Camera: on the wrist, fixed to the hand. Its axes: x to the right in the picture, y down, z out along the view.
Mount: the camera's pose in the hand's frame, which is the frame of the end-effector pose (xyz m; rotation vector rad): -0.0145 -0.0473 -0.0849 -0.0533 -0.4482 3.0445
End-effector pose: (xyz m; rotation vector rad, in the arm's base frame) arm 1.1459 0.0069 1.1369 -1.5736 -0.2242 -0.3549
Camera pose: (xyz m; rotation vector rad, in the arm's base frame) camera 1.1082 -0.0748 1.1764 -0.4487 1.7059 2.2216
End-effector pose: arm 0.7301 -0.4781 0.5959 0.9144 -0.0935 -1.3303
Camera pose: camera 0.7349 -0.4199 0.5168 -0.2927 -1.1444 1.3927
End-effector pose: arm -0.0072 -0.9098 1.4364 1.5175 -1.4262 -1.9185
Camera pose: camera 0.0869 -0.9202 1.4100 -1.3316 -1.2738 0.1056
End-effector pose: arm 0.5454 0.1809 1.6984 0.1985 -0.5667 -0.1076
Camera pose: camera 0.5771 0.1503 1.6106 -0.9076 -0.7441 2.8193
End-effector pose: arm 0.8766 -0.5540 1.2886 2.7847 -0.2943 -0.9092
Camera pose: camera 0.9219 -0.4944 1.3522 -0.3033 -2.4917 -0.1350
